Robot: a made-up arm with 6 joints.
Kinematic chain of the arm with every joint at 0, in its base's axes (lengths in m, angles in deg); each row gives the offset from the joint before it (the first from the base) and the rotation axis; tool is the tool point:
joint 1: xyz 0 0 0.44 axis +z
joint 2: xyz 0.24 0 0 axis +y
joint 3: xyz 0 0 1.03 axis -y
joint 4: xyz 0 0 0.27 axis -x
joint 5: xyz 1.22 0 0 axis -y
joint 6: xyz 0.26 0 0 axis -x
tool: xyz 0 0 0
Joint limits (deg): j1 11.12..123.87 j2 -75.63..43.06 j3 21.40..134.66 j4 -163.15..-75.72 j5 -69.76..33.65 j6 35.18..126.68
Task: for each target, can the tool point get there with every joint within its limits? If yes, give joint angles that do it. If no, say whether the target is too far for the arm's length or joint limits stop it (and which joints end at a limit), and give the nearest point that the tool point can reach.
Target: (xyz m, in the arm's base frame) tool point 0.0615 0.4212 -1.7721
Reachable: no: joint limits stop it (at a limit: joint 1, joint 2, joint 3, joint 4, joint 5) | nearest point -1.6179 -0.2459 -0.3998 | short by 2.269 m
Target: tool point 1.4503 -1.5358 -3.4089
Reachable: no: too far | nearest point 0.9119 -1.4624 -0.4019 | short by 3.056 m
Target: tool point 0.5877 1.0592 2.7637
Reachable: yes | joints 60.14 30.45 92.62 -99.63 -3.96 83.87
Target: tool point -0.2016 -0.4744 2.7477
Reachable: yes | joints 62.83 1.36 113.26 -123.05 9.86 97.45
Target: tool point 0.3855 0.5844 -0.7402
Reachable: no: joint limits stop it (at a limit: joint 1, joint 2, joint 3, joint 4, joint 5) | nearest point 0.8525 -1.3969 -0.3998 | short by 2.064 m
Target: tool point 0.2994 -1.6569 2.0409
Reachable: yes | joints 97.83 -47.04 87.55 -134.21 22.36 49.64
